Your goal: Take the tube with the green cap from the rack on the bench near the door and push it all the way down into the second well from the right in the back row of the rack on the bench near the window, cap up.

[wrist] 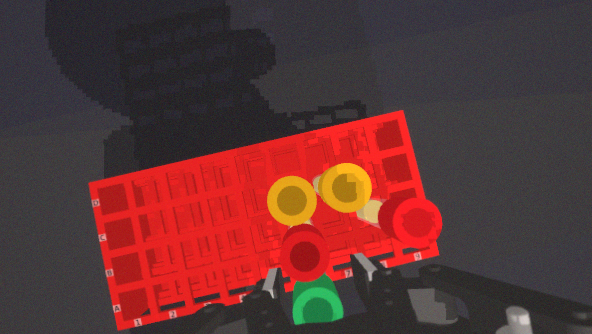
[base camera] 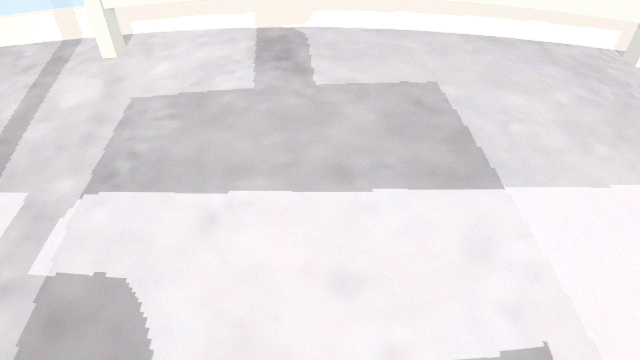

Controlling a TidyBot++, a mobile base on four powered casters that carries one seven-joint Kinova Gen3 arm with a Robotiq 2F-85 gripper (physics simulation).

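Places are measured from the arm's base along level axes (x down, y back, z left), in metres.
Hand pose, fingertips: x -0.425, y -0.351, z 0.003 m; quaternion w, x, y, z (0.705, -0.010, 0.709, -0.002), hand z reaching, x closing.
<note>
Things, the pixels of their top centre, and the offset from my fingertips.
- tube with the green cap, top centre: (wrist: 317, 313) dx -0.060, dy -0.008, dz +0.004 m
- red rack, top centre: (wrist: 262, 219) dx +0.002, dy -0.039, dz +0.028 m
- tube with a red cap, top centre: (wrist: 304, 256) dx -0.060, dy -0.029, dz +0.005 m
The tube with the green cap (wrist: 317, 306) shows at the bottom of the wrist view, at the row A side of a red rack (wrist: 200, 161). The cap faces the camera; its tube body is hidden. My gripper (wrist: 318, 277) is partly open, with one finger on each side of the green cap as seen from above and a gap on both sides. Nothing is gripped. The height of the fingertips against the cap is hard to tell. The gripper and racks do not show in the base camera view.
Close to the green cap stands a tube with a red cap (wrist: 304, 254). Two yellow caps (wrist: 292, 200) (wrist: 345, 188) are behind it, and another red cap (wrist: 417, 222) is at the right end. The base camera shows pale floor with shadows and a pale post (base camera: 106, 32).
</note>
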